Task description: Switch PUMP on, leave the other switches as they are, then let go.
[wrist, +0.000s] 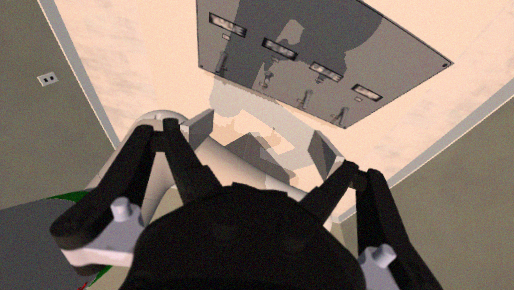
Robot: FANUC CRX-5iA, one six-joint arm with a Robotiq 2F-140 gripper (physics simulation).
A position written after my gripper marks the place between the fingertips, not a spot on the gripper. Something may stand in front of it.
In view: my gripper (262, 130) and a grey switch panel (356, 63).
